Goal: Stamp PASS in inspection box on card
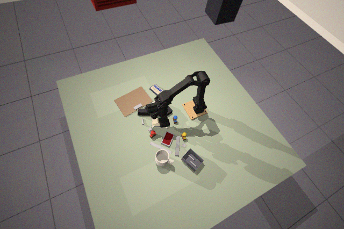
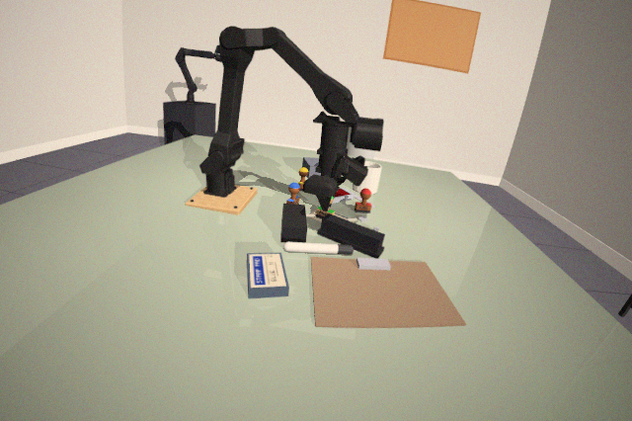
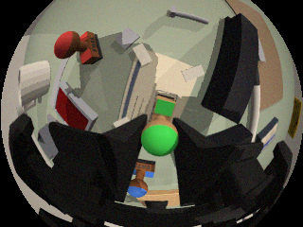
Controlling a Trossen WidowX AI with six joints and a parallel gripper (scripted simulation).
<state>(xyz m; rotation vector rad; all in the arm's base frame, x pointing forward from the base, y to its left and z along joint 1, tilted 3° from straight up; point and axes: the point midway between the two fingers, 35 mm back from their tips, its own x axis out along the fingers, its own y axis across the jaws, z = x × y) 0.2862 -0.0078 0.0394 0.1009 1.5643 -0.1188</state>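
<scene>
Now: gripper tip 1 cm above the green-knobbed stamp. The rest, counted from my gripper tip: cream card 3 cm below, 1 cm to the left, 1 cm ahead; long black block 9 cm to the right, 7 cm ahead, 1 cm below; red-knobbed stamp 9 cm ahead, 8 cm to the left, 1 cm below.
</scene>
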